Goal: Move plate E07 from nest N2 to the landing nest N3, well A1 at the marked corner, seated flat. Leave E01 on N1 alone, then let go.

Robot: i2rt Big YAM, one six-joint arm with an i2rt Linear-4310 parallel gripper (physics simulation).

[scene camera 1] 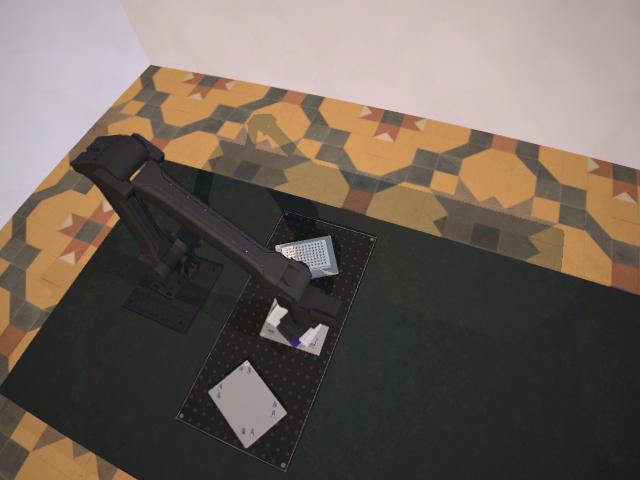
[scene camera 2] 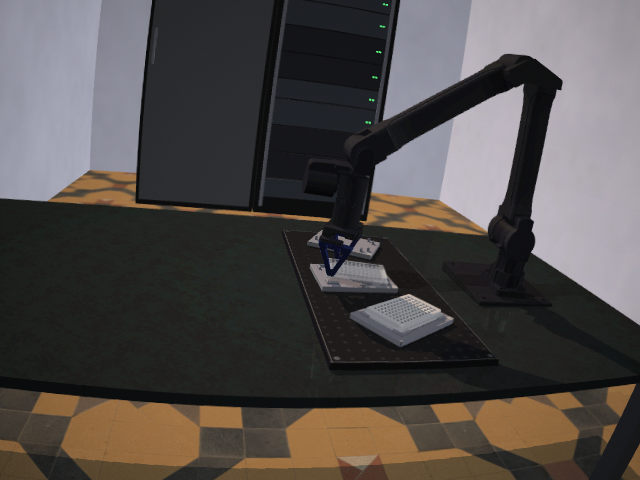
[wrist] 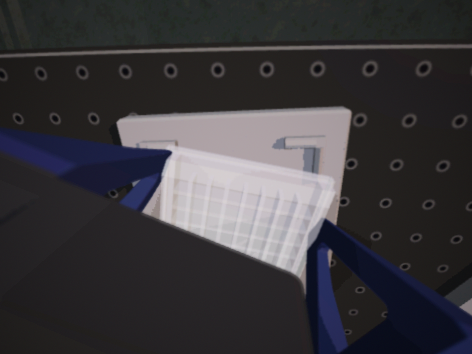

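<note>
Clear plate E07 (scene camera 2: 361, 272) (wrist: 240, 200) is between my blue fingers, over the middle nest, seemingly N2 (scene camera 1: 269, 330) (scene camera 2: 356, 289) (wrist: 225, 130). In the wrist view the plate is turned relative to the nest, whose corner brackets show beyond it; the gap below is hard to judge. My gripper (scene camera 2: 332, 270) (wrist: 244, 195) is shut on the plate; the arm hides much of it in scene camera 1. The other nest without a plate, seemingly N3 (scene camera 1: 248, 403) (scene camera 2: 368, 253), lies at the far end in scene camera 2. The marked corner cannot be read.
Opaque white plate E01 (scene camera 1: 315, 253) (scene camera 2: 405, 310) sits on its nest N1 (scene camera 1: 333, 268) (scene camera 2: 403, 338), at the opposite end from N3. All three nests are on a black perforated board (scene camera 1: 232, 335) (scene camera 2: 341, 351) (wrist: 267, 95) beside the arm's base (scene camera 1: 175, 304) (scene camera 2: 496, 294).
</note>
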